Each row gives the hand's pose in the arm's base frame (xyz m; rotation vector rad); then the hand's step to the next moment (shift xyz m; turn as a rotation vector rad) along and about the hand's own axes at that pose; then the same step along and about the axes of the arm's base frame.
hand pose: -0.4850 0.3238 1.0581 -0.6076 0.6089 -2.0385
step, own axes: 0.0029 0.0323 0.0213 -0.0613 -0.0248 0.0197
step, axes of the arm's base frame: 0.0319 -0.0219 -0.0035 0.0263 0.0608 0.0192
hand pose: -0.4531 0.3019 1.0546 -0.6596 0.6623 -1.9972
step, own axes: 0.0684 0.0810 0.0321 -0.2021 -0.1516 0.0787
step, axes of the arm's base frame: 0.0383 -0.1022 -0.0187 0.0551 0.2293 0.1201
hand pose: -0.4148 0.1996 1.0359 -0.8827 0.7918 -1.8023
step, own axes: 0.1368 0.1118 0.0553 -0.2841 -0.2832 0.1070
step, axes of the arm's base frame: 0.0578 -0.1731 -0.0312 0.0419 0.3469 0.2242
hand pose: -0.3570 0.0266 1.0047 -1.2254 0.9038 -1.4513
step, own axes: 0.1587 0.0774 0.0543 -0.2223 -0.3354 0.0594
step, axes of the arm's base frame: 0.0704 -0.1690 -0.0246 -0.0156 0.2963 0.2783
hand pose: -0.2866 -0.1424 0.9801 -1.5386 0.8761 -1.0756
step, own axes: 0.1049 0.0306 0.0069 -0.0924 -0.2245 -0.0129
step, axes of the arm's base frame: 0.0415 -0.1009 -0.0095 -0.0411 0.1292 0.2018
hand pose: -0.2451 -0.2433 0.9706 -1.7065 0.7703 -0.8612
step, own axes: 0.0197 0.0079 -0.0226 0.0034 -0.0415 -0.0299
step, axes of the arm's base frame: -0.0090 -0.0296 0.0008 -0.0197 -0.0068 0.0469
